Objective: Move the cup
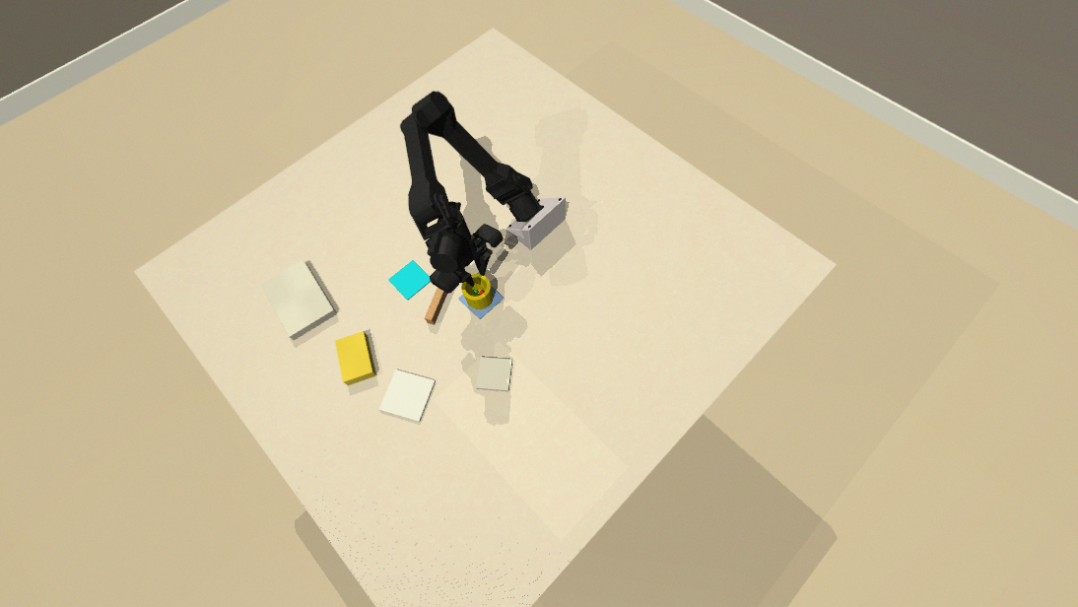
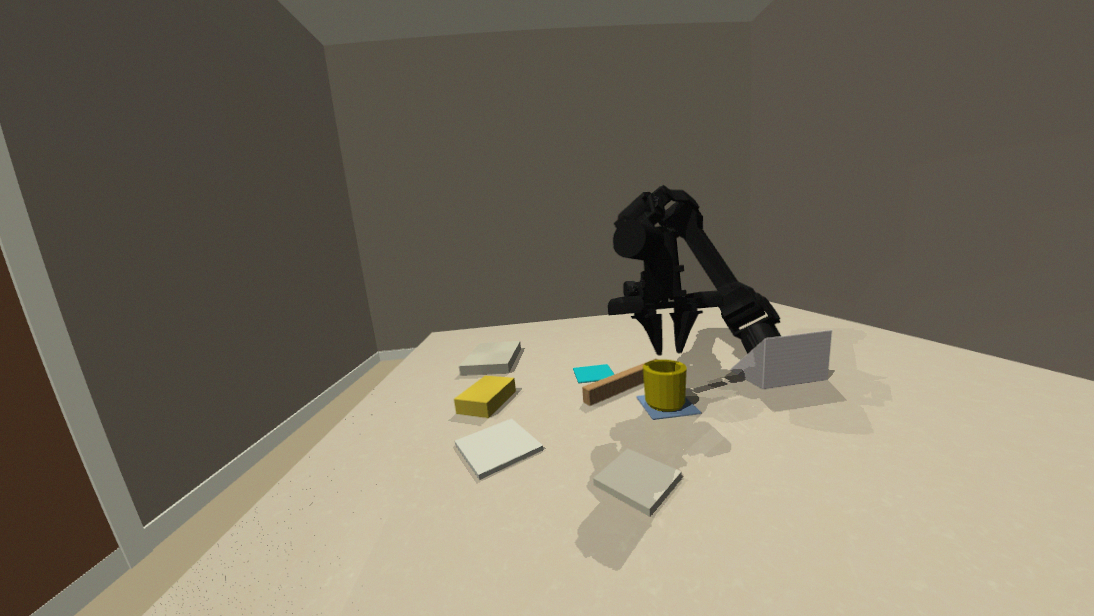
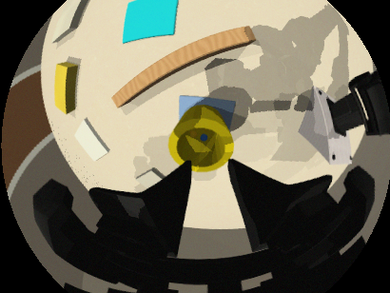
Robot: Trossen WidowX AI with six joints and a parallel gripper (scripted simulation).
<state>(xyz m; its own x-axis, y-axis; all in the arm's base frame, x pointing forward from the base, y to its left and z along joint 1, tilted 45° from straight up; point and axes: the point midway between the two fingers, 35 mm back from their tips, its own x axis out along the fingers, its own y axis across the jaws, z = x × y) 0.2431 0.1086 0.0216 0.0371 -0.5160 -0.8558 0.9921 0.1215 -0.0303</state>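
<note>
My gripper tip is now 60 mm above the yellow cup. From my gripper tip the other things lie so: wooden bar (90 mm to the right, 90 mm below, 50 mm ahead); then blue marble (80 mm below, 20 mm to the left); then blue pad (100 mm below, 10 mm ahead).
</note>
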